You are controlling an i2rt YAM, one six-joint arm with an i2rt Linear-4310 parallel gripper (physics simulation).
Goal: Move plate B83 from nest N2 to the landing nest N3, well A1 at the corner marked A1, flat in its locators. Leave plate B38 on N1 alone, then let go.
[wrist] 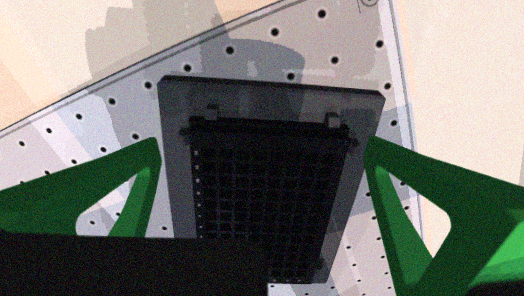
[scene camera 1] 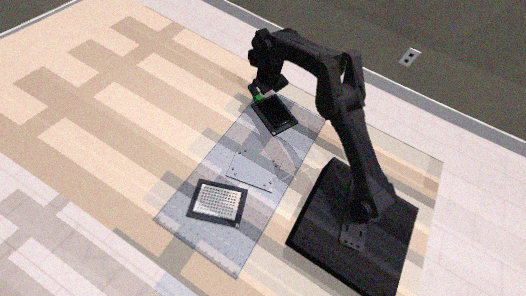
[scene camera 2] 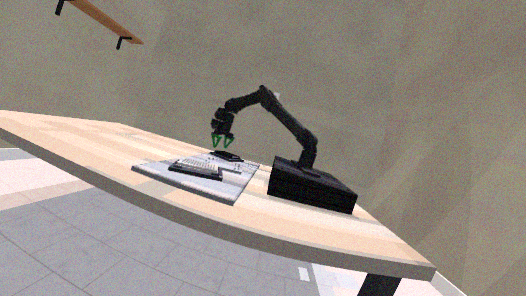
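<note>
The black plate B83 (scene camera 1: 274, 111) (wrist: 270, 192) lies in the dark nest N3 (scene camera 1: 274, 132) (wrist: 260, 100) at the far end of the board. It looks flat, its end edge against two small locator blocks; its well labels and the A1 mark cannot be read. My gripper (scene camera 2: 221, 146) (wrist: 262, 148) is open just above it, one green finger out past each long side with a gap to the plate. The arm's dark body hides part of the plate in the wrist view. The pale middle nest N2 (scene camera 1: 252, 172) is empty. White plate B38 (scene camera 1: 218, 201) (scene camera 2: 197, 164) sits on dark nest N1 (scene camera 1: 200, 216).
The nests stand on a perforated grey-blue board (scene camera 1: 172, 220) (scene camera 2: 220, 193) on the wooden table (scene camera 1: 115, 145) (scene camera 2: 280, 222). The arm's black base block (scene camera 1: 320, 230) (scene camera 2: 310, 190) stands beside the board. A wooden shelf (scene camera 2: 102, 21) hangs on the wall, far from the arm.
</note>
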